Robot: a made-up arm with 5 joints.
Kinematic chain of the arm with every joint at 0, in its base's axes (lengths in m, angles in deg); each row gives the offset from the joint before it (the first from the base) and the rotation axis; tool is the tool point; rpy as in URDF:
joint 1: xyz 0.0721 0 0.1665 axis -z
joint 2: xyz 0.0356 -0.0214 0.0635 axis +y
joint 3: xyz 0.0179 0 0.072 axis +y
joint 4: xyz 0.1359 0 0.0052 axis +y
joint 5: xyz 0.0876 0.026 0 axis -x
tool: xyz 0 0 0 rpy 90 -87.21 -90
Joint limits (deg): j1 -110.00..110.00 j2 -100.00..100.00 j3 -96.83..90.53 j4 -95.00..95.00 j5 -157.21..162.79
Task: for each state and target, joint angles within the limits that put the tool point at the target. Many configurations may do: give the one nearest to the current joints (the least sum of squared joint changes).
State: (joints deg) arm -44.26 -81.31 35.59 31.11 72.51
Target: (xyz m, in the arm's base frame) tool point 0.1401 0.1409 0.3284
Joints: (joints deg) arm -62.55 -84.92 47.19 46.32 72.51
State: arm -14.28 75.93 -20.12 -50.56 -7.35
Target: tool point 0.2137 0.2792 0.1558
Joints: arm -62.27 75.22 -41.34 -31.39 -7.35
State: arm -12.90 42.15 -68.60 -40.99 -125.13
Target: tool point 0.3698 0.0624 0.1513
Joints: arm -10.97 75.18 -34.78 -43.23 -125.13
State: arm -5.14 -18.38 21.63 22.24 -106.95
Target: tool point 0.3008 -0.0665 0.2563
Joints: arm 17.32 -21.33 25.17 25.85 -106.95
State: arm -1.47 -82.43 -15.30 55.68 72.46
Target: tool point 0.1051 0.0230 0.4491
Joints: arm -28.31 -76.53 -12.30 54.87 72.46
